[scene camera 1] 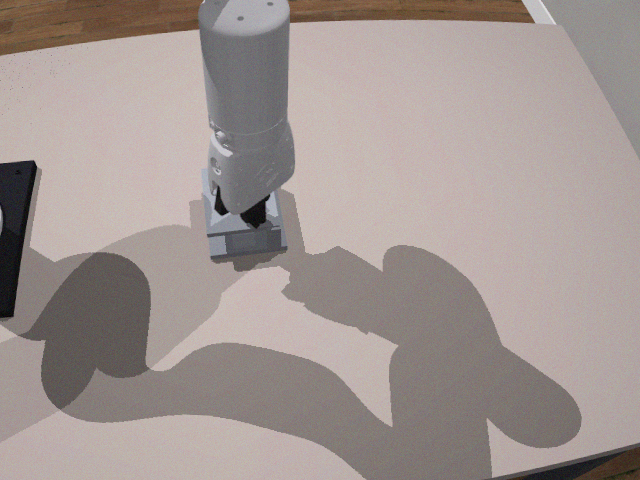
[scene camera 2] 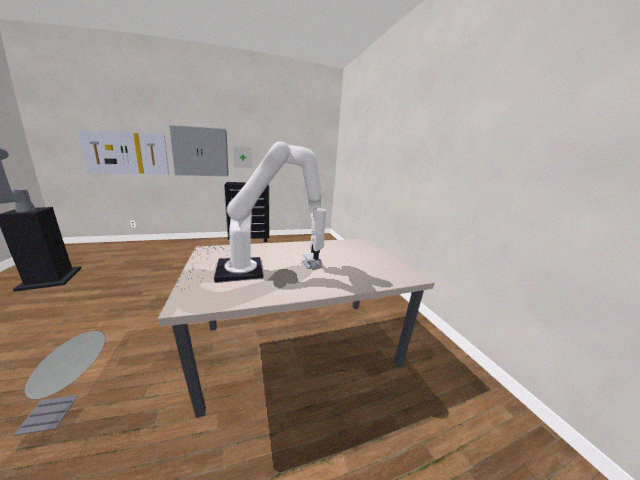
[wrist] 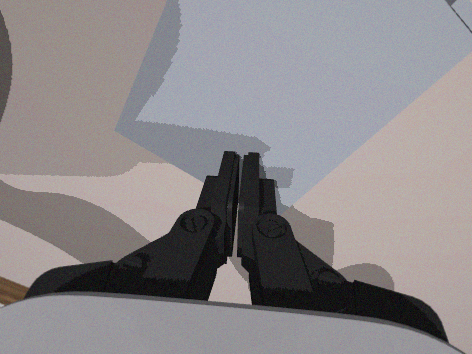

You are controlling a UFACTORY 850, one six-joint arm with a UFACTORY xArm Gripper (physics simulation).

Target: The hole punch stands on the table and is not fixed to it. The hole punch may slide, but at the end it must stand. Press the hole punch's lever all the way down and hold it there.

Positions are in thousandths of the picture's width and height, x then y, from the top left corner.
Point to a hole punch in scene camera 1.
427, 499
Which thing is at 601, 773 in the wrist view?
The gripper.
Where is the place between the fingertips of the gripper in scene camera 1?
396, 455
